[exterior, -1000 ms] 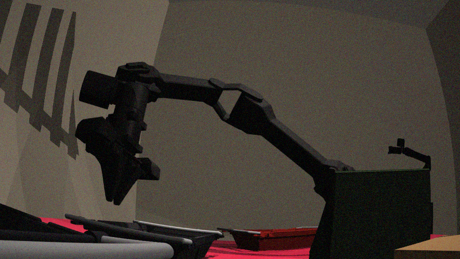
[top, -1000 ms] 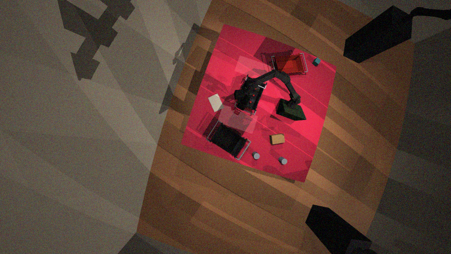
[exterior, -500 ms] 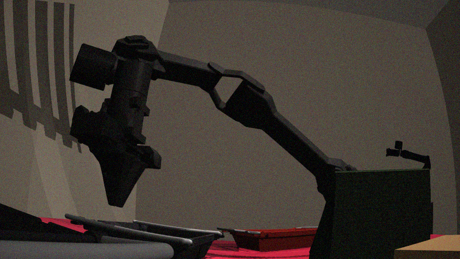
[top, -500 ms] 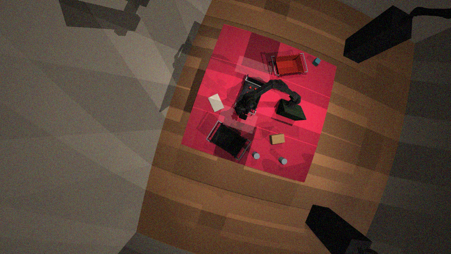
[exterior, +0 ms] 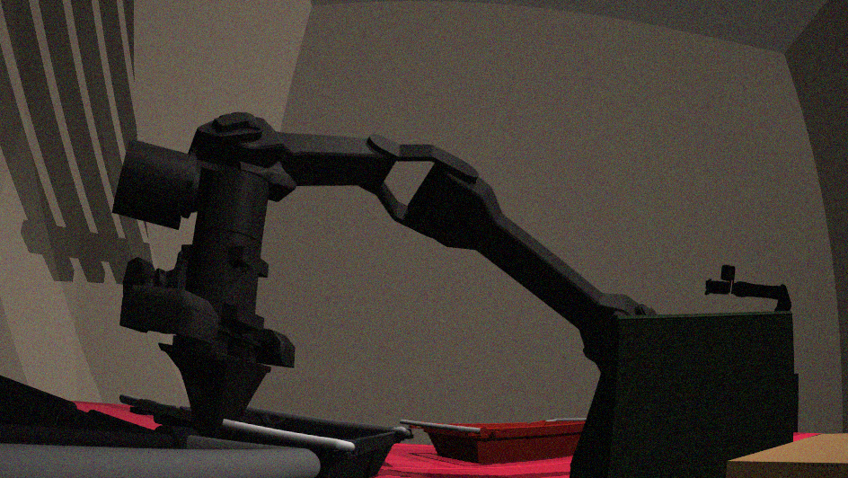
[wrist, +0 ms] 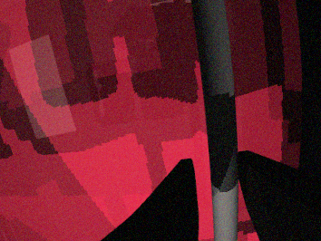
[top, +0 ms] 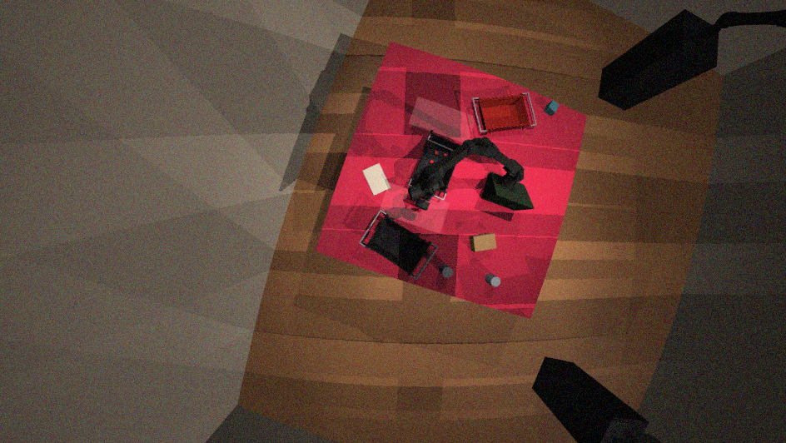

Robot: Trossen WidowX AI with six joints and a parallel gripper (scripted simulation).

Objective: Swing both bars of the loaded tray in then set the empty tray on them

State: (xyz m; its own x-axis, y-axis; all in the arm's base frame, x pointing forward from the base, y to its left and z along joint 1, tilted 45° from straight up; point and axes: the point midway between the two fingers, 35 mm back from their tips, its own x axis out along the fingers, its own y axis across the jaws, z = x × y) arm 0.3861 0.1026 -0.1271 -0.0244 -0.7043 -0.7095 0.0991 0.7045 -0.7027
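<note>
Right now the red tray is 29 cm behind my gripper tip and 57 cm to the right of it. The rest, counted from my gripper tip: teal block 58 cm behind, 74 cm to the right, 2 cm below; then white block 27 cm ahead, 4 cm below; then tan box 37 cm behind, 15 cm to the left, 1 cm below.
</note>
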